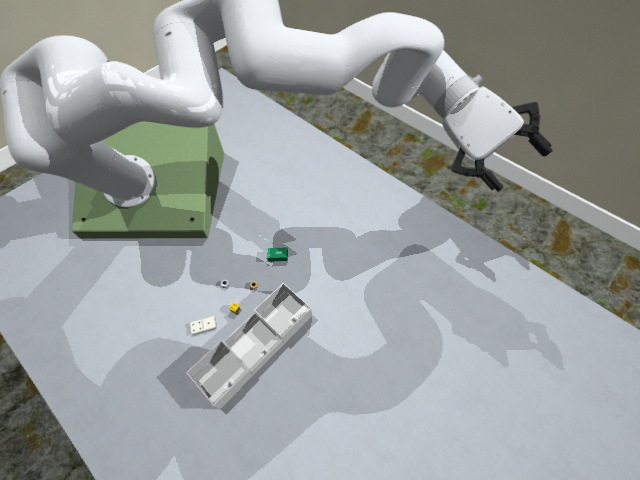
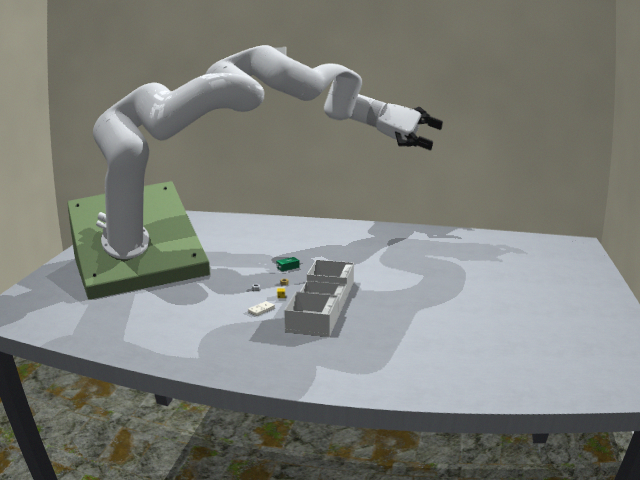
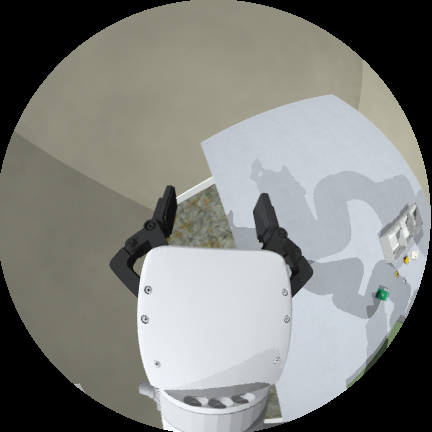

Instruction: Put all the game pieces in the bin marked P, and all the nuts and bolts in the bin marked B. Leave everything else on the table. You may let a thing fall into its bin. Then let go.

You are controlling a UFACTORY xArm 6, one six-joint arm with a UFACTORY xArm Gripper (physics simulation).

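Pixels of known places: gripper, fingertip midpoint: (image 1: 524, 172) (image 2: 437, 135) (image 3: 216, 197); arm's base, link origin: (image 1: 129, 181) (image 2: 125, 240).
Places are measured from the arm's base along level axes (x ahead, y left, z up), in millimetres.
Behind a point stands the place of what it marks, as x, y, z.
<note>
My gripper (image 1: 521, 167) {680, 475, 191} (image 2: 433, 134) {680, 475, 191} (image 3: 216, 197) {680, 475, 191} is open and empty, high up and far from the pieces. A white domino (image 1: 202, 325) {384, -83, -76} (image 2: 261, 308) {386, -89, -76} (image 3: 415, 255) lies flat on the table. A yellow die (image 1: 234, 307) {404, -11, -67} (image 2: 281, 292) {405, -19, -70} (image 3: 406, 260) sits between it and the bins. A silver nut (image 1: 224, 283) {339, 8, -75} (image 2: 255, 286) {339, 3, -74} and a brass-coloured nut (image 1: 253, 284) {387, 53, -74} (image 2: 284, 282) {390, 46, -77} (image 3: 397, 274) {384, 54, -73} lie nearer the robot's base. A light grey row of three joined bins (image 1: 282, 339) {534, 14, -50} (image 2: 308, 321) {501, -155, -55} stands beside them; its letters cannot be read, and its floors are partly hidden.
A green block (image 1: 277, 254) {372, 139, -65} (image 2: 287, 264) {371, 127, -69} (image 3: 382, 294) {370, 144, -66} lies on the table beyond the brass-coloured nut, near one end of the bin row. The arm stands on a green base (image 1: 180, 139) {16, 152, 44} (image 2: 155, 204) {9, 150, 46} at one side of the table. The bin walls stand above the small pieces.
</note>
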